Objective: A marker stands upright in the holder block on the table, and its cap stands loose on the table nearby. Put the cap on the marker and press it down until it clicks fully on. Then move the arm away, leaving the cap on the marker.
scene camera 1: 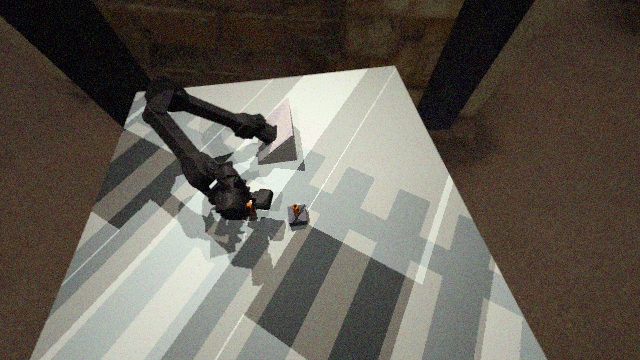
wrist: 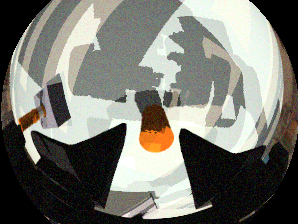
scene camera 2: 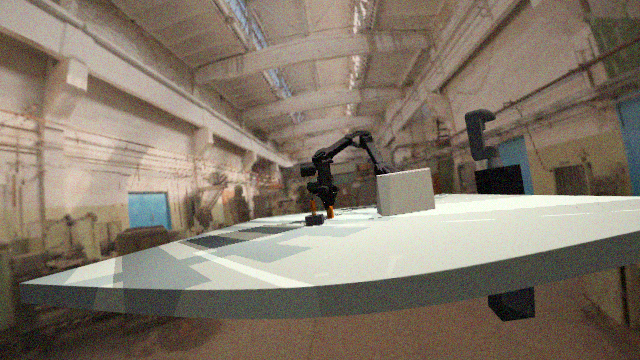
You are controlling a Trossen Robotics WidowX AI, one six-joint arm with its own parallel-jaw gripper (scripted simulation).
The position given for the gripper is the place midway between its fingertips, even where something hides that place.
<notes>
In view: the gripper (wrist: 153, 130) and an orange cap (wrist: 155, 134).
</notes>
